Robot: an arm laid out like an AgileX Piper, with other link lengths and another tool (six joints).
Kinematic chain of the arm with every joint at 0, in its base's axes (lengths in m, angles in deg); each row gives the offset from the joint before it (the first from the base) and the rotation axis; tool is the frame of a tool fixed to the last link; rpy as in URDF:
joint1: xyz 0 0 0.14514 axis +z
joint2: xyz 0 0 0 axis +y
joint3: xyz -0.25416 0 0.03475 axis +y
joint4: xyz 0.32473 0 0.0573 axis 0.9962 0 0.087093
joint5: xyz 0 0 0 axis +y
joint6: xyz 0.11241 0 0.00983 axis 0.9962 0 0.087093
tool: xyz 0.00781 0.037 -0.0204 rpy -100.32 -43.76 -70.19
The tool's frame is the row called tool.
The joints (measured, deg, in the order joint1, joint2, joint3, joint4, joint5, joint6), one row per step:
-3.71 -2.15 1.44 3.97 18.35 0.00
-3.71 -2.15 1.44 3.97 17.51 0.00
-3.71 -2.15 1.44 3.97 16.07 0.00
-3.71 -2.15 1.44 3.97 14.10 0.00
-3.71 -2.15 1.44 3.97 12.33 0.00
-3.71 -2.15 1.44 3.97 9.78 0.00
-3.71 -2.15 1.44 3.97 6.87 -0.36
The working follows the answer.
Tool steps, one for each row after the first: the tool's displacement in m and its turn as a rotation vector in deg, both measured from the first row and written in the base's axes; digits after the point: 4 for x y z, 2 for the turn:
0.0007 -0.0002 0.0016 -0.05 -0.84 -0.06
0.0017 -0.0004 0.0045 -0.13 -2.27 -0.16
0.0031 -0.0008 0.0084 -0.25 -4.23 -0.29
0.0042 -0.0011 0.0119 -0.35 -6.00 -0.41
0.0056 -0.0015 0.0171 -0.49 -8.54 -0.59
0.0069 -0.0021 0.0228 -1.02 -11.42 -0.75

Tool pose at each row, in the base's axes (x y z in m, rotation vector in deg; rounded; the steps above come from the unrounded poses):
0.1821 0.0292 0.1878 -118.86 45.56 -69.73
0.1827 0.0290 0.1895 -118.25 45.22 -70.58
0.1838 0.0288 0.1923 -117.19 44.63 -72.03
0.1852 0.0284 0.1962 -115.72 43.82 -73.99
0.1863 0.0281 0.1997 -114.39 43.09 -75.73
0.1877 0.0277 0.2049 -112.42 42.02 -78.20
0.1890 0.0271 0.2106 -110.43 40.58 -81.16

